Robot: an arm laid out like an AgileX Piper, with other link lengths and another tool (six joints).
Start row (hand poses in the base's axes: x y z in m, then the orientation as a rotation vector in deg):
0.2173, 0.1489, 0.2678, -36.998, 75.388, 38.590
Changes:
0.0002, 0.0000, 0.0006, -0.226, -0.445, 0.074
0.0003, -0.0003, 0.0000, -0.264, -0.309, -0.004
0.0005, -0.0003, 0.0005, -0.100, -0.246, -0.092
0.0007, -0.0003, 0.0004, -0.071, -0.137, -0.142
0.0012, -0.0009, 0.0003, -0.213, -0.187, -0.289
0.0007, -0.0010, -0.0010, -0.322, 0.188, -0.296
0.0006, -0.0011, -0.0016, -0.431, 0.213, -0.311
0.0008, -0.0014, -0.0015, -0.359, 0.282, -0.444
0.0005, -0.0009, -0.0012, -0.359, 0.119, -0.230
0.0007, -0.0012, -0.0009, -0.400, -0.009, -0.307
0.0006, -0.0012, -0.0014, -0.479, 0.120, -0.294
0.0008, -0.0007, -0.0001, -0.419, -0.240, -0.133
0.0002, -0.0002, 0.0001, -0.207, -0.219, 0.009
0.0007, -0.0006, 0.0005, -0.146, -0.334, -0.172
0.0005, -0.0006, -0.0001, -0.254, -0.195, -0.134
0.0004, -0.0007, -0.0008, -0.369, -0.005, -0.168
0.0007, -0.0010, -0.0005, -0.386, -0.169, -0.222
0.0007, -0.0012, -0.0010, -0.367, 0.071, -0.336
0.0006, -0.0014, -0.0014, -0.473, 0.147, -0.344
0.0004, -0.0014, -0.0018, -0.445, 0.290, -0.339
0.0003, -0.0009, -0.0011, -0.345, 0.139, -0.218
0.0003, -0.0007, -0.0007, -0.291, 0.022, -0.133
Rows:
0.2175, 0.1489, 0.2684, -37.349, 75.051, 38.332
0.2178, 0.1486, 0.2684, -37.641, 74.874, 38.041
0.2183, 0.1483, 0.2689, -37.722, 74.711, 37.805
0.2190, 0.1480, 0.2693, -37.717, 74.649, 37.590
0.2202, 0.1471, 0.2696, -37.739, 74.635, 37.148
0.2209, 0.1461, 0.2686, -37.751, 75.013, 36.785
0.2215, 0.1450, 0.2670, -37.834, 75.460, 36.351
0.2223, 0.1436, 0.2655, -37.749, 75.976, 35.881
0.2228, 0.1427, 0.2643, -37.852, 76.285, 35.517
0.2235, 0.1415, 0.2634, -37.963, 76.510, 35.013
0.2241, 0.1403, 0.2620, -38.118, 76.881, 34.521
0.2249, 0.1396, 0.2619, -38.417, 76.851, 34.051
0.2251, 0.1394, 0.2620, -38.639, 76.723, 33.838
0.2258, 0.1388, 0.2625, -38.709, 76.513, 33.471
0.2263, 0.1382, 0.2624, -38.863, 76.462, 33.123
0.2267, 0.1375, 0.2616, -39.047, 76.638, 32.752
0.2274, 0.1365, 0.2611, -39.240, 76.682, 32.260
0.2281, 0.1353, 0.2601, -39.289, 76.973, 31.786
0.2287, 0.1339, 0.2587, -39.403, 77.374, 31.268
0.2291, 0.1325, 0.2569, -39.470, 77.896, 30.829
0.2294, 0.1316, 0.2558, -39.569, 78.208, 30.488
0.2297, 0.1309, 0.2551, -39.706, 78.367, 30.202

